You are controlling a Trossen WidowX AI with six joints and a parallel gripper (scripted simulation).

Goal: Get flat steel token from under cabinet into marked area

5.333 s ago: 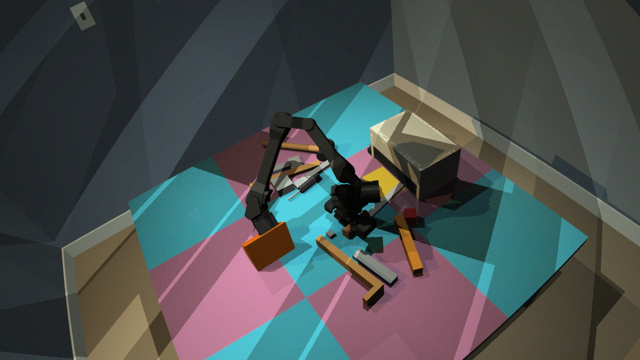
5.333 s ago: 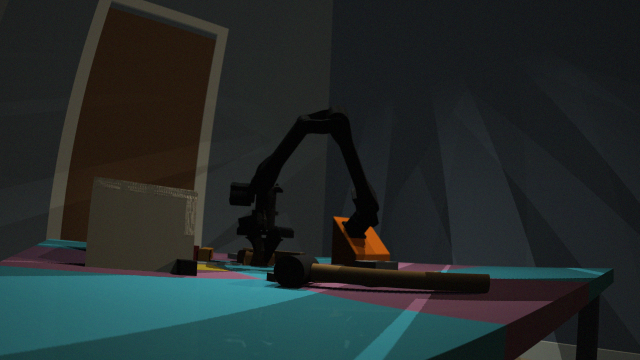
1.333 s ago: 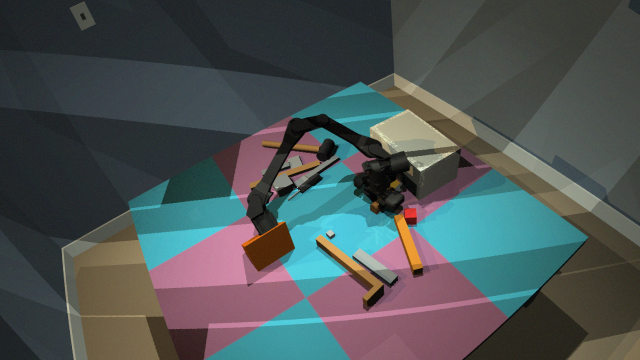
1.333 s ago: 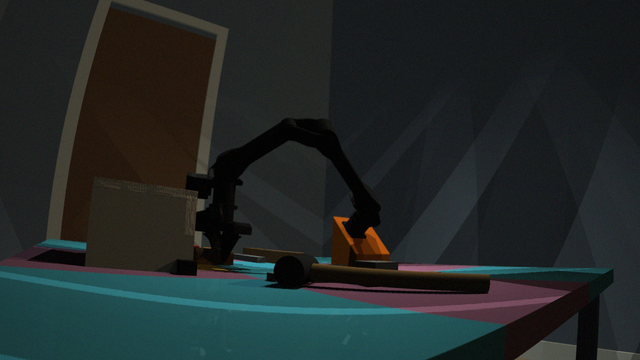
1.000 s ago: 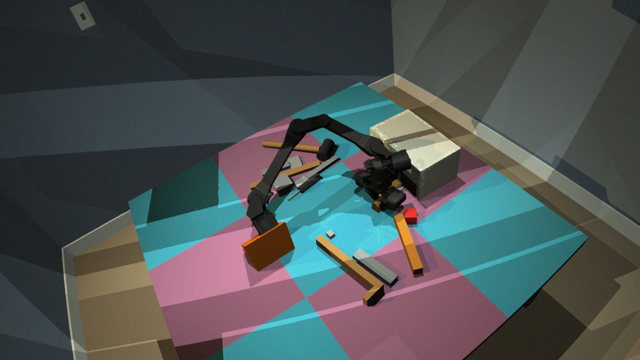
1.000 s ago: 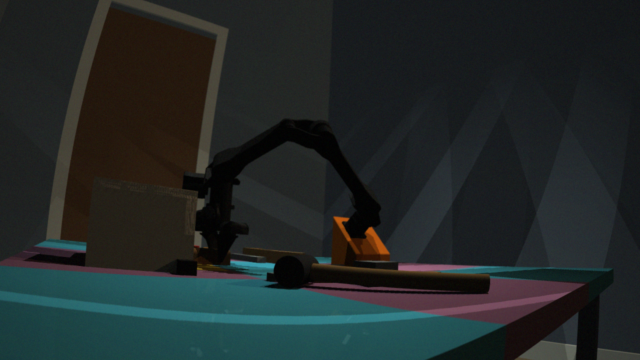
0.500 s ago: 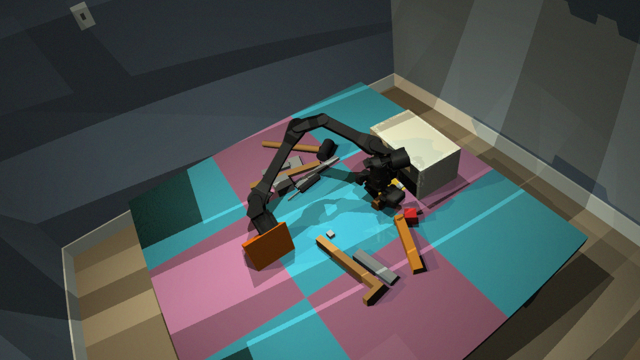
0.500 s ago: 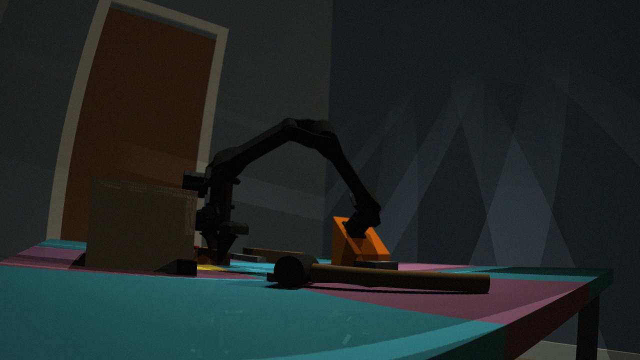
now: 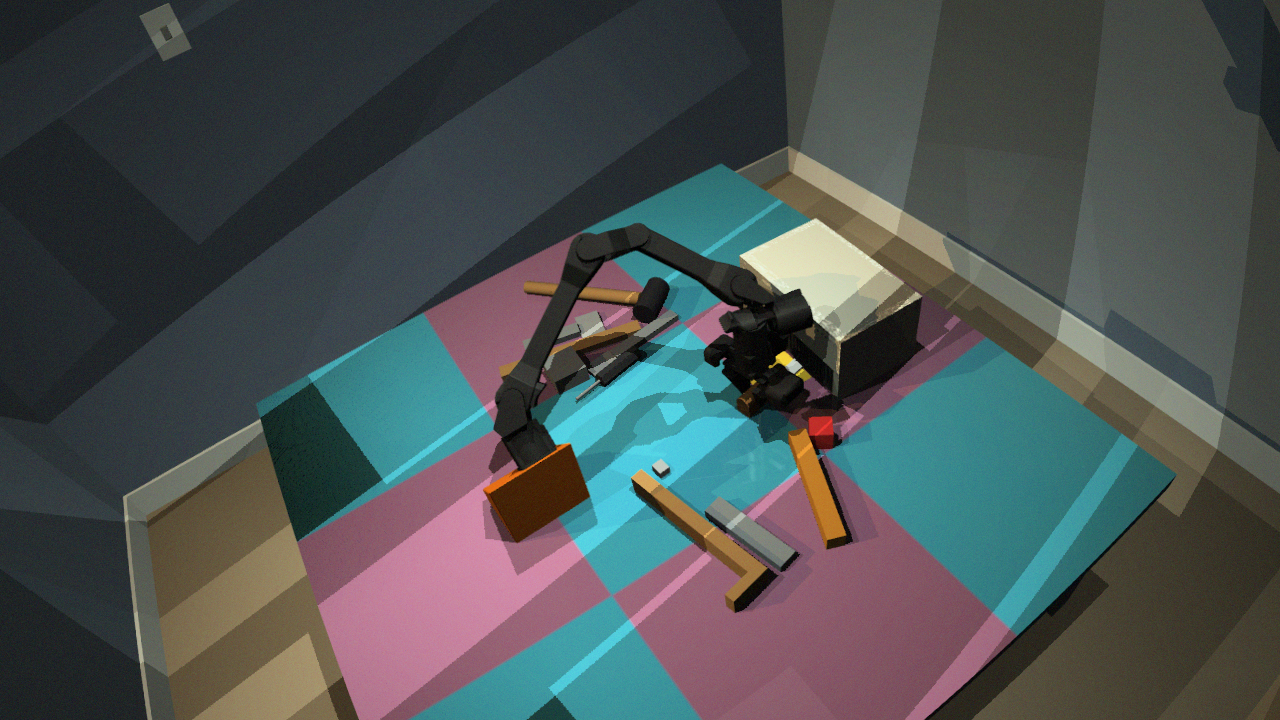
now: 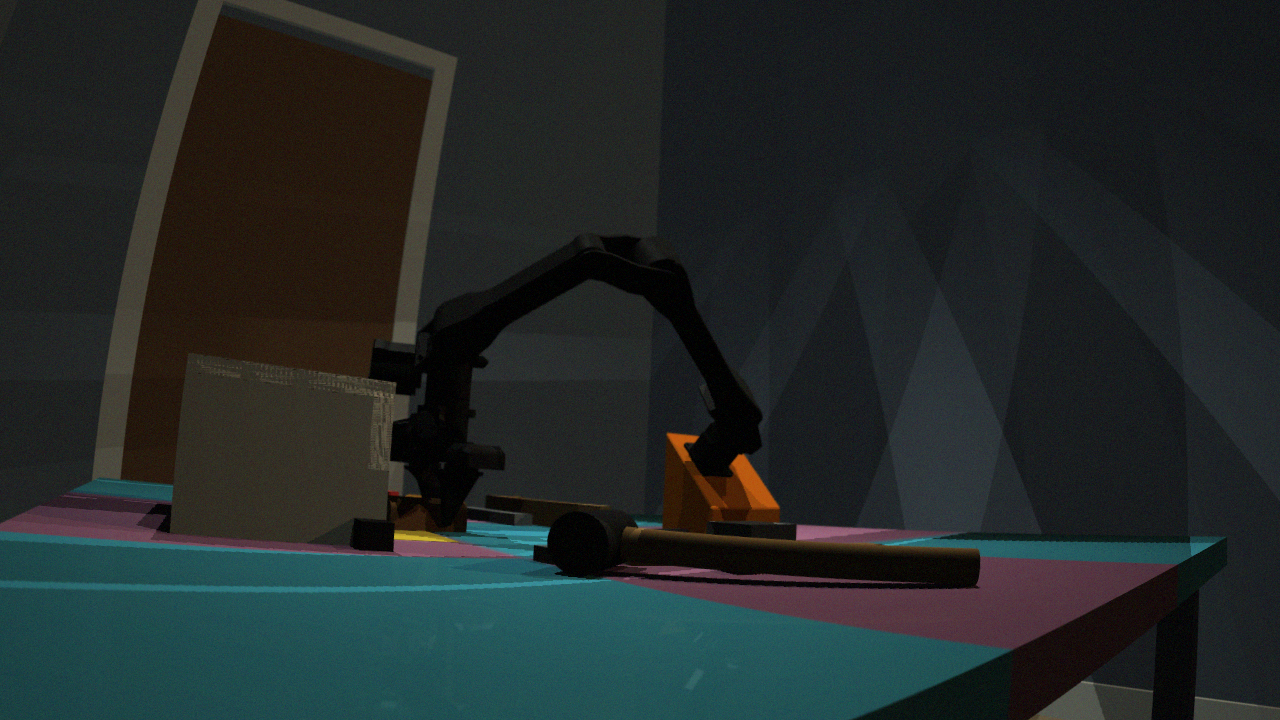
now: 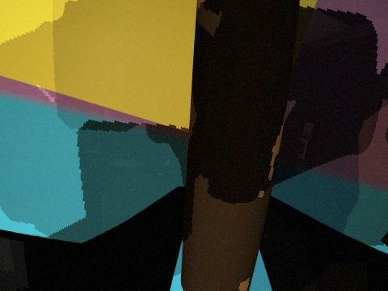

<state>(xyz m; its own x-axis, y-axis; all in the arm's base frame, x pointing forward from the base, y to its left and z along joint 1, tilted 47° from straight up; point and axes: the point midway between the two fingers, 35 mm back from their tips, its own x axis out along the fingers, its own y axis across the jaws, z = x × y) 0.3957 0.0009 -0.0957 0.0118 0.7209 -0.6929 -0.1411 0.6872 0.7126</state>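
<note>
Right now my gripper tip is 22 cm past the small grey cube and 1 cm to the left of it. Round my gripper tip: orange bar 21 cm to the right, 5 cm behind, 1 cm above; flat grey piece 24 cm ahead, 6 cm to the left; red cube 14 cm to the right, 3 cm ahead, 1 cm above.
</note>
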